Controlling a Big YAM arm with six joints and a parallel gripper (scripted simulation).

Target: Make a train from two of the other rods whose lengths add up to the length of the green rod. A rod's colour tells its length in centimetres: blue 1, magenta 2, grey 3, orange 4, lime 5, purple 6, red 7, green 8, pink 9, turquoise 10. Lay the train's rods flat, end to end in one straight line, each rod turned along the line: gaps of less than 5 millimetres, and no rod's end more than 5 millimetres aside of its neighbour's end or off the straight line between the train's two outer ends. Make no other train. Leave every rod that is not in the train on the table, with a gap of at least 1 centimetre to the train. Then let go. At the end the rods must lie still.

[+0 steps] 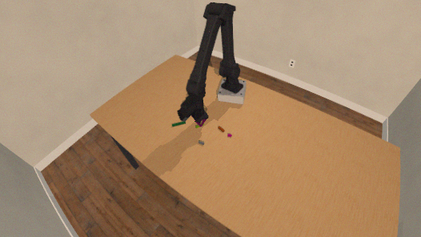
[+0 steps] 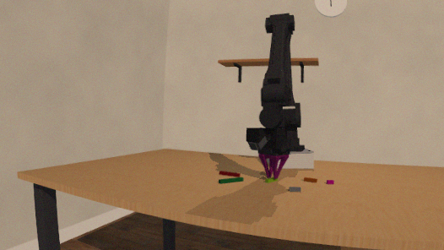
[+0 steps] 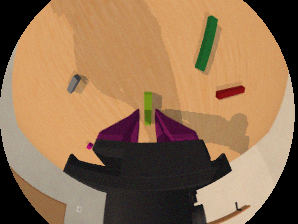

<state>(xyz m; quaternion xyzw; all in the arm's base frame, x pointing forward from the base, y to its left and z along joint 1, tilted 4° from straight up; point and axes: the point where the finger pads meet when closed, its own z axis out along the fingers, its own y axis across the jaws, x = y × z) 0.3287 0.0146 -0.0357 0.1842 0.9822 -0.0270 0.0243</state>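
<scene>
Now: hand 1 cm above the lime rod. The rest, counted from my hand: green rod (7 cm ahead, 11 cm to the right, 1 cm below); then orange rod (5 cm behind, 11 cm to the left, 1 cm below); then grey rod (9 cm ahead, 8 cm to the left, 1 cm below).
</scene>
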